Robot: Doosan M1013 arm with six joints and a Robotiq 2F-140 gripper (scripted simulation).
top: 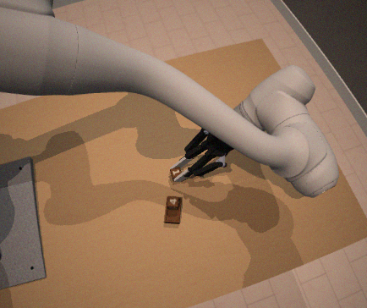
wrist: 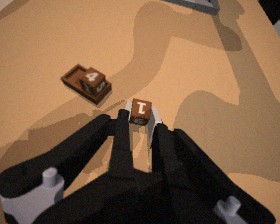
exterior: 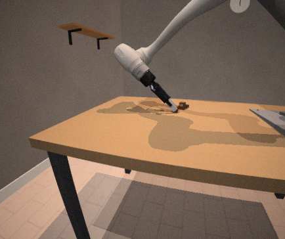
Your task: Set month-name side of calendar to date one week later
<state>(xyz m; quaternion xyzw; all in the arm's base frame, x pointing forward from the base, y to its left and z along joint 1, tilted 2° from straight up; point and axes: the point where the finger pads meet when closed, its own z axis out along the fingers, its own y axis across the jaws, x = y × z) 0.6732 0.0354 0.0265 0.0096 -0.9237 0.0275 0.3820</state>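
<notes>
My hand is 20 mm past the cube and 20 mm above it. Also, from my hand: tray (100 mm to the right, 60 mm behind, 30 mm below).
</notes>
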